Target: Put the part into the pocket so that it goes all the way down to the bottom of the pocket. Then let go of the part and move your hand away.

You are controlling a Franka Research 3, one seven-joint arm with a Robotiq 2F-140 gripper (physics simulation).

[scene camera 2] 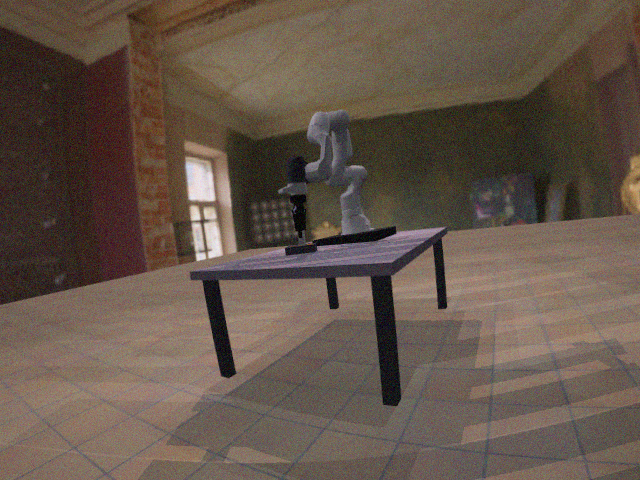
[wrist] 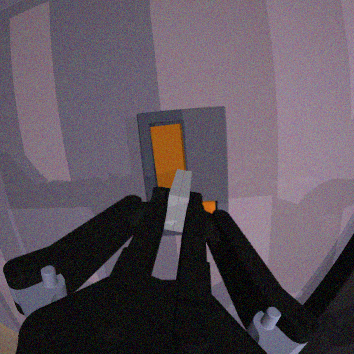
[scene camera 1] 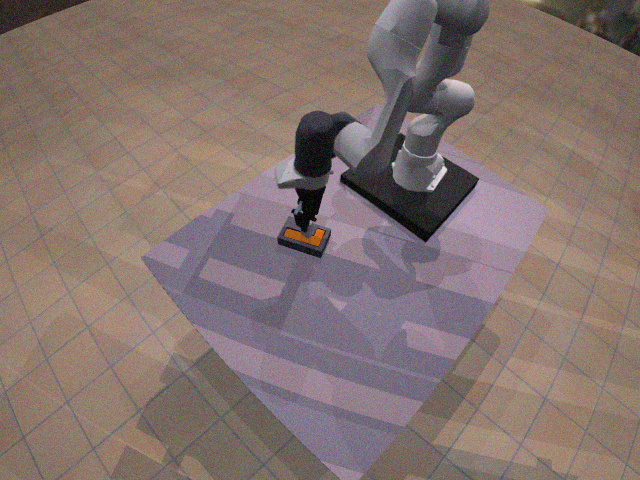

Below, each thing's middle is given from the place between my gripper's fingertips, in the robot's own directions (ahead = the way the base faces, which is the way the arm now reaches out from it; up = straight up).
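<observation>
There's the orange L-shaped part (wrist: 167, 143), and it's 20 mm below my hand.
</observation>
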